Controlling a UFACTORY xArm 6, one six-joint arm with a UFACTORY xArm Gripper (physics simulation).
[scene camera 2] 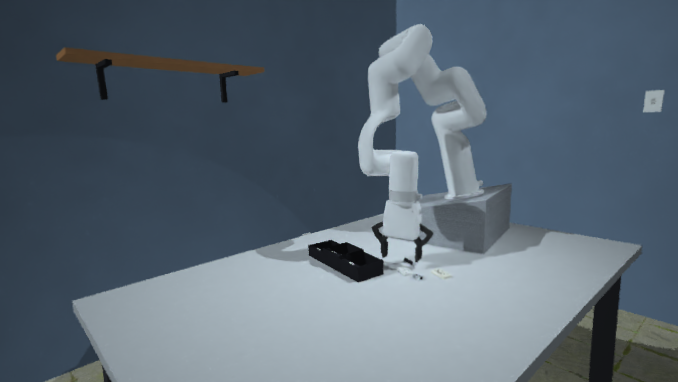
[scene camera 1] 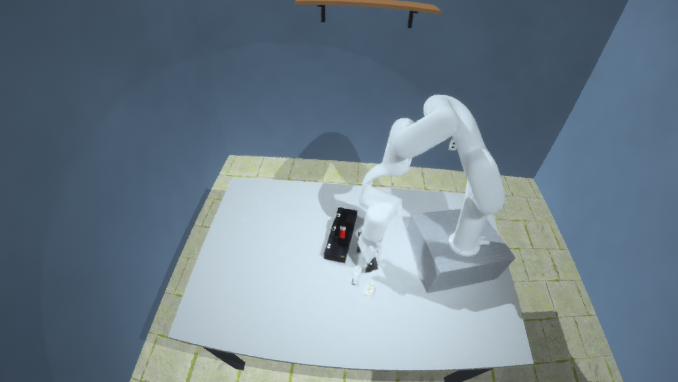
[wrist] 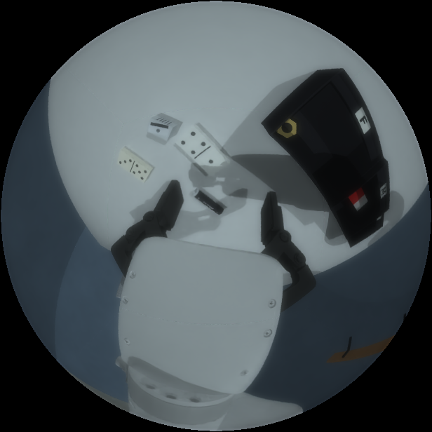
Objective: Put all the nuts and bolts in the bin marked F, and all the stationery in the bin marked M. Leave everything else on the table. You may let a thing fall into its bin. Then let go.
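Where they show: gripper, between the fingertips: (scene camera 2: 400,258) (scene camera 1: 364,261); arm's base, origin of its link: (scene camera 2: 464,195) (scene camera 1: 463,244).
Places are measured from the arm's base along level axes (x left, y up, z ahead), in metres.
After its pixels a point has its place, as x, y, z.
My gripper (scene camera 1: 365,258) {0.038, -0.119, 0.367} (scene camera 2: 401,258) {0.038, -0.119, 0.367} (wrist: 221,194) is open and empty, low above the table. A small black bar with a silver end (scene camera 2: 408,261) {0.040, -0.135, 0.336} (wrist: 210,201) lies below and between the fingers; the arm hides it in scene view 1. A grey metal sharpener (scene camera 1: 353,281) {0.125, -0.130, 0.399} (scene camera 2: 418,276) {0.130, -0.131, 0.405} (wrist: 162,127) stands against the white domino's end. A brass hex nut (scene camera 1: 342,257) {0.040, -0.106, 0.452} (wrist: 287,128) is in bin F (wrist: 327,150), at its end. A red-and-white eraser (scene camera 1: 342,232) {-0.090, -0.121, 0.468} (wrist: 357,198) is in bin M (wrist: 350,222). Both bins are compartments of the black tray (scene camera 1: 334,252) {0.003, -0.135, 0.488} (scene camera 2: 367,271) {0.038, -0.120, 0.495}.
A white domino (scene camera 1: 356,272) {0.082, -0.135, 0.392} (scene camera 2: 403,271) {0.078, -0.134, 0.401} (wrist: 201,146) lies between the sharpener and the tray. A cream domino (scene camera 1: 369,289) {0.150, -0.134, 0.337} (scene camera 2: 441,273) {0.154, -0.134, 0.342} (wrist: 135,164) lies farther out. The grey robot base block (scene camera 1: 470,272) {0.107, -0.023, -0.022} (scene camera 2: 457,225) {0.063, -0.065, 0.134} stands on the table. A wooden shelf (scene camera 1: 367,5) (scene camera 2: 160,63) is on the wall.
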